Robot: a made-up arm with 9 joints.
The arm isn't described. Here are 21 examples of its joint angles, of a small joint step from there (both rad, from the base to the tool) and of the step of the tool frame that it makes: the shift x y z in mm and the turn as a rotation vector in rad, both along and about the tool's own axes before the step.
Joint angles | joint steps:
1: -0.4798 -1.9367 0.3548 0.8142 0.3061 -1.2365 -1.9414 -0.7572 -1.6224 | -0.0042 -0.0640 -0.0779 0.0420 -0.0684 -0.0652 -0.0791 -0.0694 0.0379
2: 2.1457 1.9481 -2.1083 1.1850 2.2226 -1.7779 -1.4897 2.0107 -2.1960 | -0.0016 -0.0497 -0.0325 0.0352 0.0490 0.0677 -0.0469 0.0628 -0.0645
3: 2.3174 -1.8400 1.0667 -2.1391 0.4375 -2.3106 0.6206 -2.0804 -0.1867 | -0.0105 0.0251 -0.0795 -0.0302 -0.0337 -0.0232 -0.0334 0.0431 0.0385
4: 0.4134 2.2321 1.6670 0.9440 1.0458 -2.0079 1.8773 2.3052 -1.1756 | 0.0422 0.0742 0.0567 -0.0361 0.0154 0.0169 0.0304 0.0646 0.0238
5: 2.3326 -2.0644 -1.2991 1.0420 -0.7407 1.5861 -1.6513 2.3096 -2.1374 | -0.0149 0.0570 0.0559 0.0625 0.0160 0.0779 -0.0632 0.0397 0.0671
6: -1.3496 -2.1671 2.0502 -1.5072 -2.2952 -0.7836 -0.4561 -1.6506 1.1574 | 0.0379 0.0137 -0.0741 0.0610 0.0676 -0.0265 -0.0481 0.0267 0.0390
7: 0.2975 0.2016 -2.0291 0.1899 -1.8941 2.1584 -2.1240 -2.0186 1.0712 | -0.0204 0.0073 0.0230 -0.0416 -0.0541 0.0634 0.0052 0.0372 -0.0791
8: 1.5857 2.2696 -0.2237 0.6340 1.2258 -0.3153 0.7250 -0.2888 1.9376 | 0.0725 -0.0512 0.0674 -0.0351 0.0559 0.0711 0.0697 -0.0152 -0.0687
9: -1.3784 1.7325 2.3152 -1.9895 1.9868 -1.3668 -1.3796 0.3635 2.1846 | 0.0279 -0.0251 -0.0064 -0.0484 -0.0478 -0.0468 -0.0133 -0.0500 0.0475
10: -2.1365 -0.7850 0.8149 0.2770 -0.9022 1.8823 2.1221 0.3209 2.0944 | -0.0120 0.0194 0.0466 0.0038 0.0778 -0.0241 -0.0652 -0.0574 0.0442
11: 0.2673 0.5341 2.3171 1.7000 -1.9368 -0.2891 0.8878 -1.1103 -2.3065 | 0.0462 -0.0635 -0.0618 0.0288 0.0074 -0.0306 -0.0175 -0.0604 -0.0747
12: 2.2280 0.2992 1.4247 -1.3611 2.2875 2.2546 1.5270 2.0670 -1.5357 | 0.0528 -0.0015 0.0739 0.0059 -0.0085 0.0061 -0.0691 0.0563 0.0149
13: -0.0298 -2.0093 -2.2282 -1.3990 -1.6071 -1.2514 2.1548 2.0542 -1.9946 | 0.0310 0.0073 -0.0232 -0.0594 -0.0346 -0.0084 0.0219 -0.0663 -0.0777
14: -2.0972 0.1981 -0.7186 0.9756 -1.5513 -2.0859 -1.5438 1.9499 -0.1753 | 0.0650 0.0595 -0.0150 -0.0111 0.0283 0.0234 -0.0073 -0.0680 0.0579
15: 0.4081 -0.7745 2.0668 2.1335 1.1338 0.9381 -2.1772 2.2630 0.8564 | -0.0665 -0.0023 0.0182 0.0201 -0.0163 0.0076 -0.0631 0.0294 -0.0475
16: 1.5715 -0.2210 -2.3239 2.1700 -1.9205 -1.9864 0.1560 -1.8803 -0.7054 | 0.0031 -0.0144 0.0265 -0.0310 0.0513 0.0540 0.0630 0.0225 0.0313
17: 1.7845 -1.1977 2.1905 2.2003 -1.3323 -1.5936 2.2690 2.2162 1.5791 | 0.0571 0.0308 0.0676 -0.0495 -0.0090 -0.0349 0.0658 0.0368 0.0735
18: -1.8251 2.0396 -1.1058 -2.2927 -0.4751 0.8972 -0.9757 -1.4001 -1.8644 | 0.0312 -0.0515 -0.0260 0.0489 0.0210 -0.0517 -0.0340 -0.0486 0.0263
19: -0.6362 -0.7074 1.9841 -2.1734 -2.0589 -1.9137 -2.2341 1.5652 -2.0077 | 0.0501 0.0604 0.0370 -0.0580 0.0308 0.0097 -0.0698 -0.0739 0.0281
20: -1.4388 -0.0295 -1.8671 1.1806 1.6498 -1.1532 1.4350 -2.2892 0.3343 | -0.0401 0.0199 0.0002 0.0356 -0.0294 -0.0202 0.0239 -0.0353 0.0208
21: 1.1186 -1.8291 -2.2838 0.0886 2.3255 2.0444 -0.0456 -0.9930 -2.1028 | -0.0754 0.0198 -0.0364 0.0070 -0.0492 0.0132 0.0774 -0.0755 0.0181
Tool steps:
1: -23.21 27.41 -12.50 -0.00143 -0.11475 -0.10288
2: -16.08 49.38 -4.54 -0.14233 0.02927 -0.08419
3: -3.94 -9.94 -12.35 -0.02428 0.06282 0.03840
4: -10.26 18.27 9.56 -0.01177 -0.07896 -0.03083
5: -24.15 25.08 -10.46 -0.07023 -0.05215 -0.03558
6: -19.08 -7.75 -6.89 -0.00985 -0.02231 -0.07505
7: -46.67 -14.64 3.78 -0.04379 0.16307 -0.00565
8: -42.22 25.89 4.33 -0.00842 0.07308 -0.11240
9: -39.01 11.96 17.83 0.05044 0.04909 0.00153
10: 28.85 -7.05 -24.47 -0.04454 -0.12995 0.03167
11: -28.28 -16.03 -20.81 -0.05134 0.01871 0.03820
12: 21.57 3.40 -1.20 -0.08273 0.03726 -0.01241
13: 7.28 -3.44 12.87 0.01150 0.05562 -0.00017
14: -9.06 -25.66 15.58 -0.06796 -0.08576 -0.06154
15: -47.16 8.07 -6.29 0.04654 0.11853 0.02390
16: 1.25 13.83 -2.59 0.02647 -0.03188 0.04964
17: 13.87 -15.27 0.32 -0.07410 -0.19164 -0.16588
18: 7.84 28.62 24.89 -0.04766 0.00900 -0.01423
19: -40.52 -35.72 14.38 0.06430 -0.06861 -0.06698
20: -6.28 10.31 2.56 0.01953 0.02229 0.05009
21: 17.32 -14.17 2.53 0.08599 0.06308 -0.04267
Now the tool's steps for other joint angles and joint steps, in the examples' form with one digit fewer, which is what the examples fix.
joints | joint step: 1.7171 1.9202 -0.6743 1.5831 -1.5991 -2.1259 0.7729 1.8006 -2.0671 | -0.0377 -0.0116 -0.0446 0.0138 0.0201 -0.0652 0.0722 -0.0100 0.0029
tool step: 8.7 -13.7 -25.1 0.1261 -0.0064 0.0661
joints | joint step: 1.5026 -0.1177 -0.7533 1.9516 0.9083 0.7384 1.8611 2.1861 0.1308 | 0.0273 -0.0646 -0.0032 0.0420 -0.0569 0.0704 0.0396 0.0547 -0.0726
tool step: -10.8 1.9 -13.5 0.0077 0.1370 -0.0133
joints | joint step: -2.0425 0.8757 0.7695 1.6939 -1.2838 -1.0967 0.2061 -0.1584 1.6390 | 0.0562 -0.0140 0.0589 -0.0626 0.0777 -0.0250 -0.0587 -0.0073 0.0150
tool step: 3.4 1.9 3.5 -0.0757 -0.0170 -0.0338
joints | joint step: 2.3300 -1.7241 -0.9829 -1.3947 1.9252 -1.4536 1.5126 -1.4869 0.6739 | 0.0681 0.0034 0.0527 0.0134 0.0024 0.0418 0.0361 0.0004 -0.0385
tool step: 20.4 11.2 19.9 0.0478 -0.0748 -0.0201
